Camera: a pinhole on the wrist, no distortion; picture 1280 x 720 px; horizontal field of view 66.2 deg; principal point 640.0 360.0 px. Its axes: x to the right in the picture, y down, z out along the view. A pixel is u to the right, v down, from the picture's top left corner.
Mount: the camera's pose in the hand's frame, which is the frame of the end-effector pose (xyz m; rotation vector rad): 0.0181 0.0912 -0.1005 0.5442 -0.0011 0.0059
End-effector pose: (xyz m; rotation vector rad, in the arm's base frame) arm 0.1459 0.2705 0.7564 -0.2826 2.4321 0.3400
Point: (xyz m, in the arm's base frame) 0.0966 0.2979 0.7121
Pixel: 982.5 423.2
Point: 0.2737 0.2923 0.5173
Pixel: 729.2 513.3
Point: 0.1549 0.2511 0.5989
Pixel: 935.4 335.2
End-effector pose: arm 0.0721 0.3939 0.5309 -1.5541 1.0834 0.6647
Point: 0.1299 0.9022 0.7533
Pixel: 81.1 473.1
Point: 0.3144 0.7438 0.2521
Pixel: 1029.4 568.6
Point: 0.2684 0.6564 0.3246
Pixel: 992.4 511.0
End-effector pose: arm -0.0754 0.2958 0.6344 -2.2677 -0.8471 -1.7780
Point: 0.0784 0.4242 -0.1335
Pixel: outside the picture
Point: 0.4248 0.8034 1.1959
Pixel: outside the picture
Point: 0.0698 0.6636 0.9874
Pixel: outside the picture
